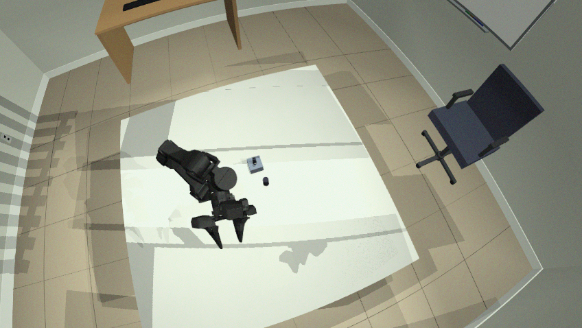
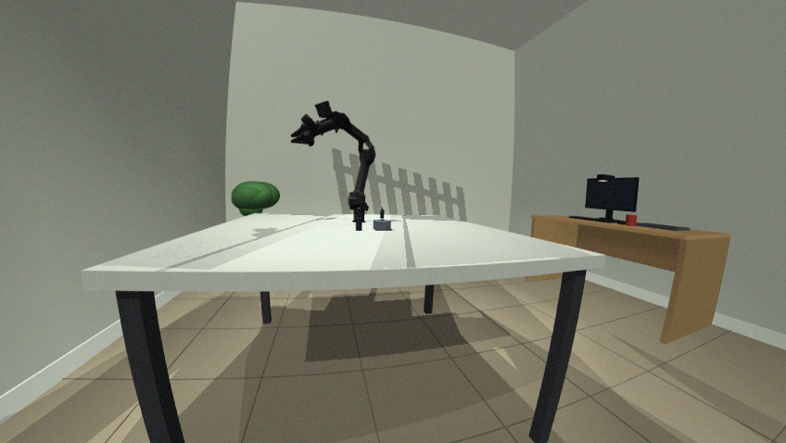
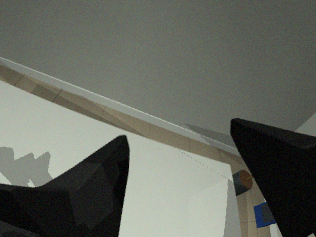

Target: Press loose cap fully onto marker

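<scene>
Now: gripper tip 19 cm short of the black cap, 30 cm to the right of it and 37 cm above it. Round my gripper tip: grey holder block 16 cm ahead, 40 cm to the left, 37 cm below.
</scene>
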